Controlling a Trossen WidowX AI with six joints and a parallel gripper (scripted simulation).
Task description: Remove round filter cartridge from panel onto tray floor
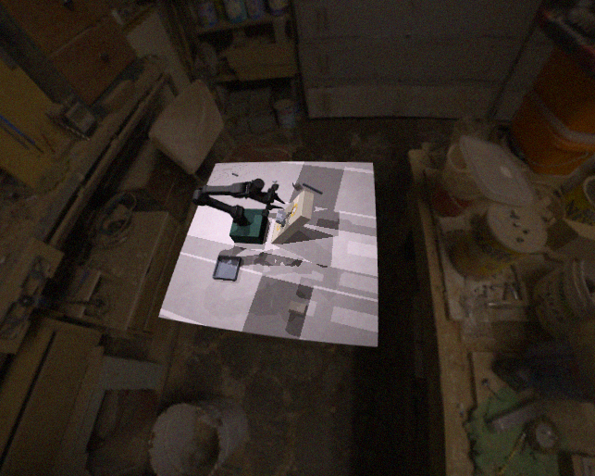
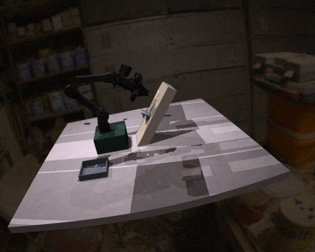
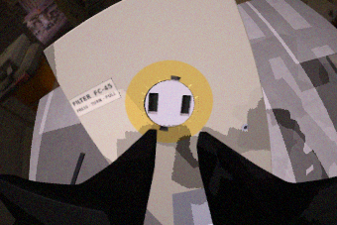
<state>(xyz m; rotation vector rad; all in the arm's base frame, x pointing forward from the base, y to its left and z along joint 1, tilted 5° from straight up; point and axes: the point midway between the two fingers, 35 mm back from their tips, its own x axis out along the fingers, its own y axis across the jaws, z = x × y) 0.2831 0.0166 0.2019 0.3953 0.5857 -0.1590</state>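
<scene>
Right now the round filter cartridge is 6 cm ahead of my gripper tip and 5 cm below it. Round my gripper tip: beige service panel: 2 cm ahead, 12 cm below; ledge: 4 cm behind, 14 cm below; dark tray: 37 cm behind, 29 cm to the right, 28 cm below.
</scene>
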